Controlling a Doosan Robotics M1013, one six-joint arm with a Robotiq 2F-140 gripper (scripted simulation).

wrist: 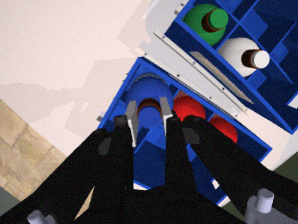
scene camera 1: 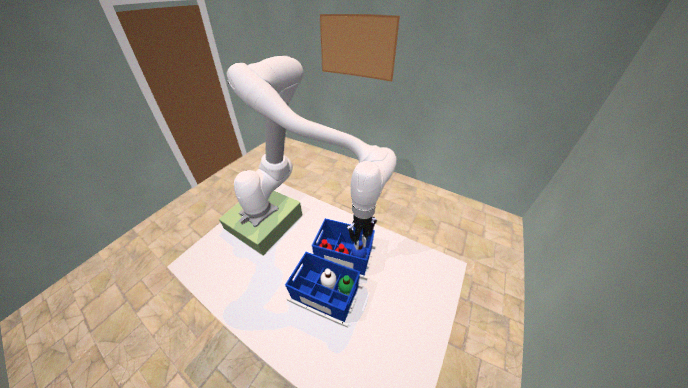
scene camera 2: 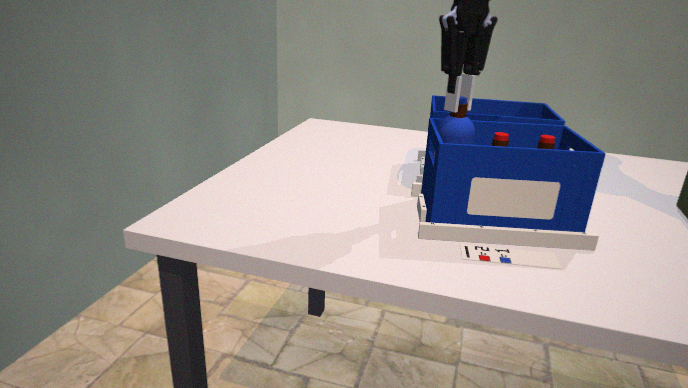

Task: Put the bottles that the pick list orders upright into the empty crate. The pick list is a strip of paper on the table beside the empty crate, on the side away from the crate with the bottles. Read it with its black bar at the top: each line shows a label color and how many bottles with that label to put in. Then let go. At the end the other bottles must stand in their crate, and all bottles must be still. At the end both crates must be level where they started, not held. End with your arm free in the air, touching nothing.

The pictures show: the gripper, a blue bottle, a green bottle and a pick list.
The gripper is seen too in the wrist view.
